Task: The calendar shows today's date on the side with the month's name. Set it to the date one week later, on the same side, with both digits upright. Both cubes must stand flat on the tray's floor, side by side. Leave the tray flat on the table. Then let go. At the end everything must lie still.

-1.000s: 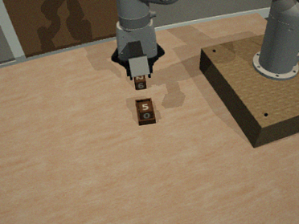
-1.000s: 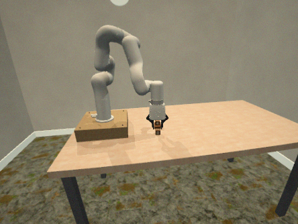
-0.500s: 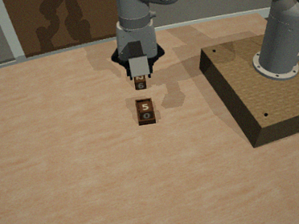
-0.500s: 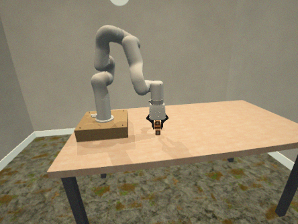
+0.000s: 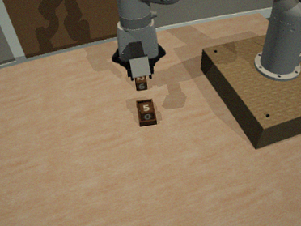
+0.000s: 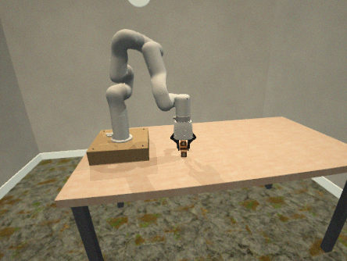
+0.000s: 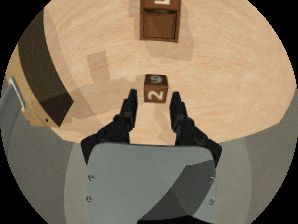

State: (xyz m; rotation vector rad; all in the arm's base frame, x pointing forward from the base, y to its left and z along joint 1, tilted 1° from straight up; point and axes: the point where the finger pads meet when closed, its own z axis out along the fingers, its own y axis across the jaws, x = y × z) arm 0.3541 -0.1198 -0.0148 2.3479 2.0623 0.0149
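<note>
Right now my hand is 40 mm above the cube. The rest, counted from my hand: brown tray 10 mm ahead, 110 mm to the left, 50 mm below.
</note>
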